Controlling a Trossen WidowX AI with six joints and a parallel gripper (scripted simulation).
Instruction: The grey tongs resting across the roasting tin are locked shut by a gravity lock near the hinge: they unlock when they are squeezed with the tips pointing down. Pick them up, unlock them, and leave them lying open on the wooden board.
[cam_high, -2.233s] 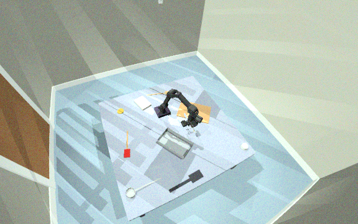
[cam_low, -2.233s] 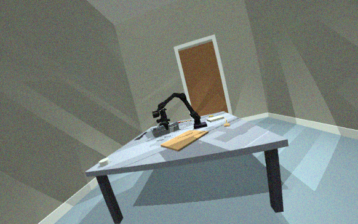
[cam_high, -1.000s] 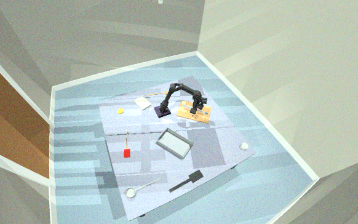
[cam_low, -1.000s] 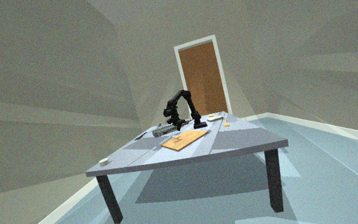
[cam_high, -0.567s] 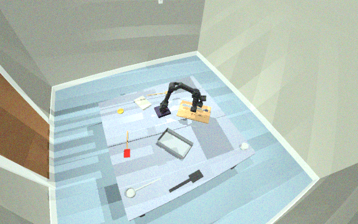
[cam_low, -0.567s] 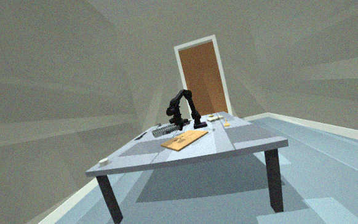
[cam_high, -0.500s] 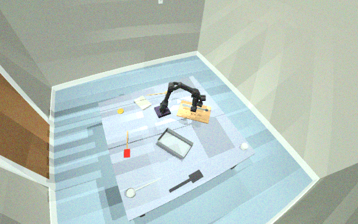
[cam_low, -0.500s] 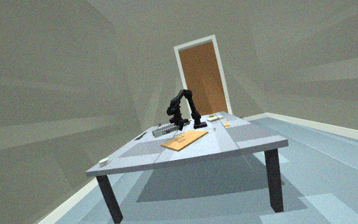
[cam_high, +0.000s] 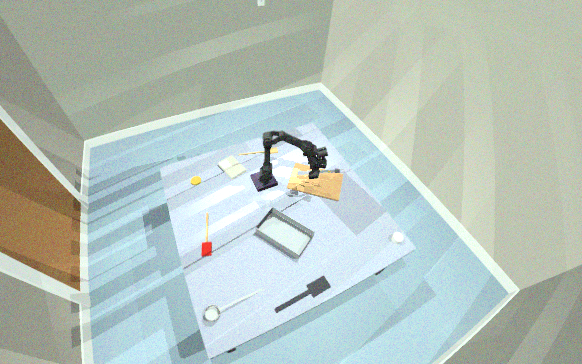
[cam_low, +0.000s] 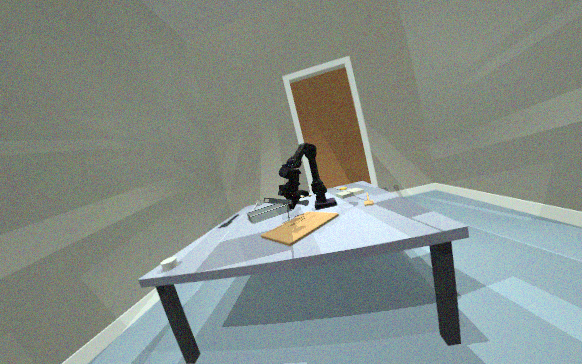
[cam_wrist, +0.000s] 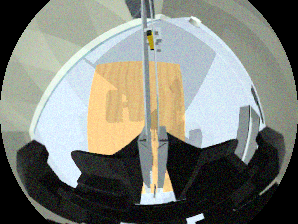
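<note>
The wooden board lies 9 cm below my gripper tip, 3 cm behind it and 2 cm to the left of it. Round my gripper tip: grey roasting tin 37 cm to the right, 22 cm ahead, 7 cm below; white block 46 cm to the right, 41 cm behind, 8 cm below; black spatula 59 cm ahead, 45 cm to the right, 9 cm below.
</note>
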